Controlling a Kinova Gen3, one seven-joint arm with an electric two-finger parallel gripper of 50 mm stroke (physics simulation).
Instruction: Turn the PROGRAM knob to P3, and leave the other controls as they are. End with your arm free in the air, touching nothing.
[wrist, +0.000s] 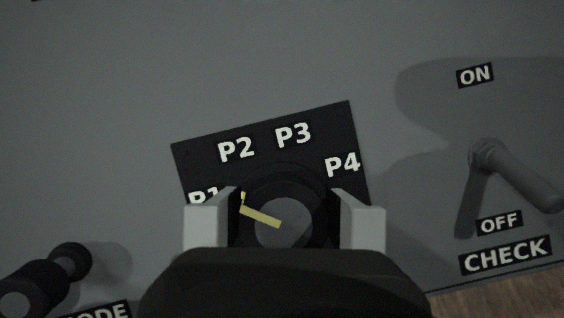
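Observation:
The PROGRAM knob is round and dark with a grey top and a yellow pointer line. It stands on a black plate marked P1, P2, P3 and P4, which looks tilted in the wrist view. The yellow pointer points up and left, between P1 and P2 and nearer P1. My gripper is shut on the knob, one finger on its left side and one on its right. The left finger partly covers the P1 label. The gripper body hides the knob's lower part.
A toggle lever with ON and OFF labels, marked CHECK, stands to the right. A dark MODE control stands at the lower left. The grey panel's edge and a brown wooden surface show at the lower right.

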